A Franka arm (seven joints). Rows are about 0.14 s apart.
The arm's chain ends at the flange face. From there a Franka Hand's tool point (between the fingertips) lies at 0.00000 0.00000 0.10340 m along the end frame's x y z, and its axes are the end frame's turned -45 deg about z.
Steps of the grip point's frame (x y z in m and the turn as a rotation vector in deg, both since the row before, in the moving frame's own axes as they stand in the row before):
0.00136 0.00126 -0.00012 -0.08 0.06 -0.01
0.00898 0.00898 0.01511 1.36 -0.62 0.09
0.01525 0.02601 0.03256 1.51 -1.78 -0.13
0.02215 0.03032 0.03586 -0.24 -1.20 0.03
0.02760 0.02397 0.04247 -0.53 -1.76 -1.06
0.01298 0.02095 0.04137 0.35 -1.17 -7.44
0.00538 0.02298 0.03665 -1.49 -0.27 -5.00
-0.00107 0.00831 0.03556 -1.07 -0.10 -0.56
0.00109 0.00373 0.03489 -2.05 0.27 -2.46
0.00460 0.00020 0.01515 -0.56 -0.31 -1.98
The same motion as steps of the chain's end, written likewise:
0.00167 -0.00010 -0.00012 -0.01 0.10 -0.01
0.01523 0.00095 0.01515 0.52 -1.40 0.09
0.03337 0.00726 0.03265 -0.19 -2.33 -0.13
0.03833 0.00394 0.03588 -1.02 -0.68 0.03
0.03801 -0.00550 0.04252 -1.62 -0.87 -1.06
0.02586 0.00447 0.04139 -0.58 -1.07 -7.44
0.01840 0.01027 0.03669 -1.24 0.86 -5.00
0.00387 0.00515 0.03558 -0.83 0.69 -0.56
0.00040 -0.00034 0.03496 -1.26 1.64 -2.46
0.00306 -0.00422 0.01516 -0.62 0.18 -1.98

